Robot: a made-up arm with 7 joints.
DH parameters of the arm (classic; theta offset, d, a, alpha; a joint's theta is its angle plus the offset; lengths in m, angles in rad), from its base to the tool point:
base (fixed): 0 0.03 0 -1.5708
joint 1: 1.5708 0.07 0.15 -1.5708
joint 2: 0 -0.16 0.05 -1.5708
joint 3: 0 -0.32 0.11 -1.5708
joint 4: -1.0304 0 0.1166 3.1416
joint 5: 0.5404 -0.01 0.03 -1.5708
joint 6: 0 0.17 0.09 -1.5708
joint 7: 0 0.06 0.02 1.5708
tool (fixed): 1.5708 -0.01 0 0
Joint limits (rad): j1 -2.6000..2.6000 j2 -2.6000..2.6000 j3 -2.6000..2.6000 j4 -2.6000..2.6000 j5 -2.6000..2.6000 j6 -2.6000..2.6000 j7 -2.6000..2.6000
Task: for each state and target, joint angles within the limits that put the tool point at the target. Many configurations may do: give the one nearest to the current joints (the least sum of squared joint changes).
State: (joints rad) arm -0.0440 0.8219 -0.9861 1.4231 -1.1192 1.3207 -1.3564
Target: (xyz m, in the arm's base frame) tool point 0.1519 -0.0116 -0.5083
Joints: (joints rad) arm -0.3410 0.7331 -0.9130 1.3305 -1.0064 1.3882 -1.3524
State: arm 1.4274 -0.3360 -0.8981 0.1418 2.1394 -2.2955 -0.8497
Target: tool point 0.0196 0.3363 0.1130
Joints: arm 1.4433 -0.3693 -1.5978 -0.5611 1.9482 -2.2320 -0.6529
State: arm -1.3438 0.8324 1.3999 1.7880 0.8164 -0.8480 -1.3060
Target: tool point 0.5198 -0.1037 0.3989
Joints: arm -1.4417 1.2919 1.0289 2.0636 0.3411 -0.8919 -1.2621
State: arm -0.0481 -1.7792 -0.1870 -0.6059 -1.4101 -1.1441 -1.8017
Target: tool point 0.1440 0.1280 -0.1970
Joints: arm 0.0589 -1.0121 -0.0539 -0.7010 -1.3978 -0.6604 -1.8010
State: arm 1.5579 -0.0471 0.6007 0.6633 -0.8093 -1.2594 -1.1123
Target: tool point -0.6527 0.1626 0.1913
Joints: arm 2.1617 0.1848 0.3435 0.9148 -1.0233 -1.2263 -1.1016
